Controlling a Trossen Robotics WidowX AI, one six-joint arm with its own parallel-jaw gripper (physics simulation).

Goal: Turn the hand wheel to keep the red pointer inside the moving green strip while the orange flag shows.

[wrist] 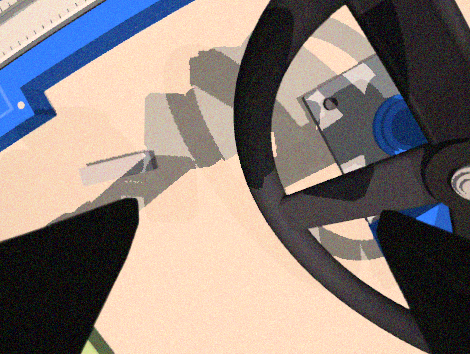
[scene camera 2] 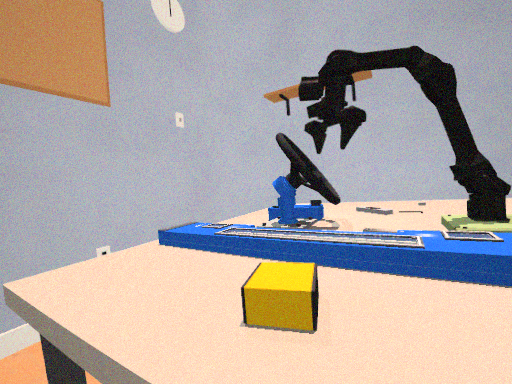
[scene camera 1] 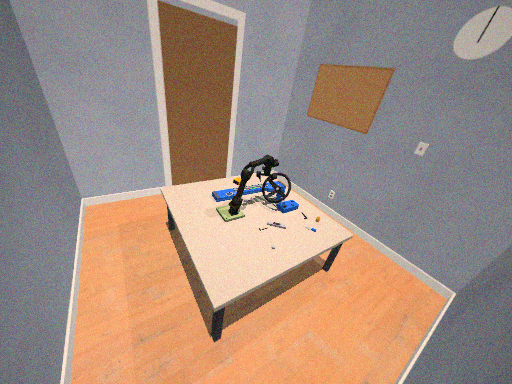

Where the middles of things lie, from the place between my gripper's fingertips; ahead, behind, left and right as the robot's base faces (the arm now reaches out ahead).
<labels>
My hand is 9 cm short of the black hand wheel (scene camera 2: 302,170), 7 cm to the left of it and 4 cm above it. The rest, counted from my hand: grey plate (wrist: 347,131) 22 cm below, 17 cm ahead, 6 cm to the right; then yellow block (scene camera 2: 286,295) 42 cm to the left, 21 cm below, 2 cm behind.
</labels>
